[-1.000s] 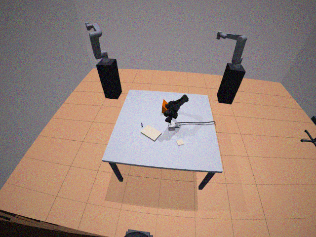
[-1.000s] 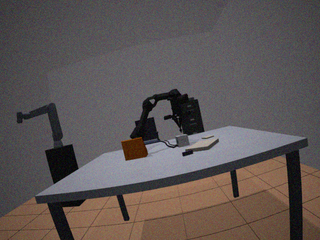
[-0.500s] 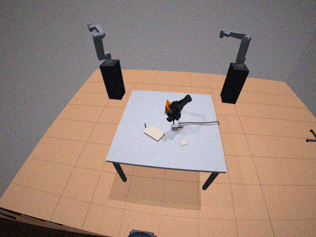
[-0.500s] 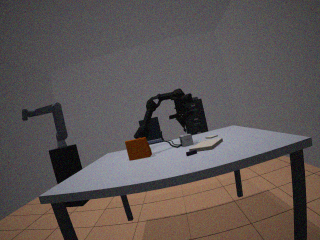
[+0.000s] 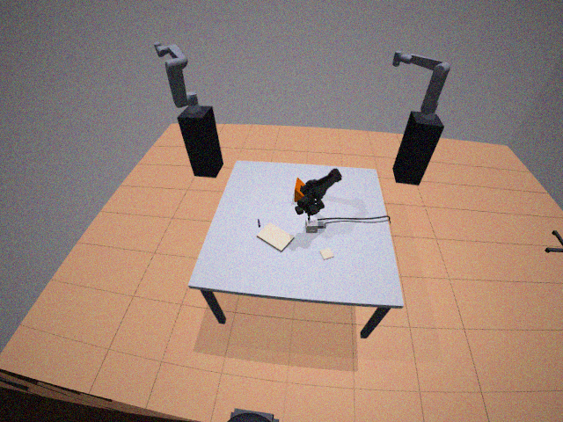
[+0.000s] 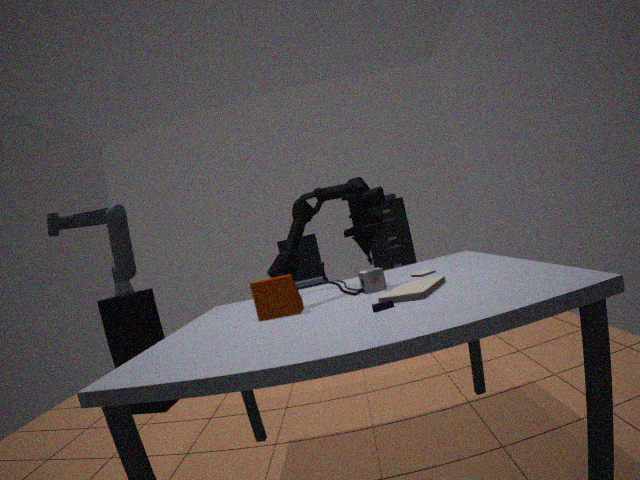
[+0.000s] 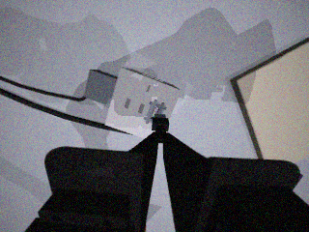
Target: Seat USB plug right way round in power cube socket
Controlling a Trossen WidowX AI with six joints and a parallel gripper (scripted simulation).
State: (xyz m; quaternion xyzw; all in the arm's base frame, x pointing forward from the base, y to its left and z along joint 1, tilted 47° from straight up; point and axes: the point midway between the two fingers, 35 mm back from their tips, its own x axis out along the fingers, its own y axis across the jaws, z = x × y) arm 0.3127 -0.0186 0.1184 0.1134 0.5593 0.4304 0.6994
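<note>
Now: the dark USB plug 20 mm below my gripper tip. Round my gripper tip: tan board 120 mm ahead, 210 mm to the right, 120 mm below; purple piece 10 mm ahead, 350 mm to the right, 120 mm below; tan pad 200 mm ahead, 150 mm to the left, 130 mm below.
</note>
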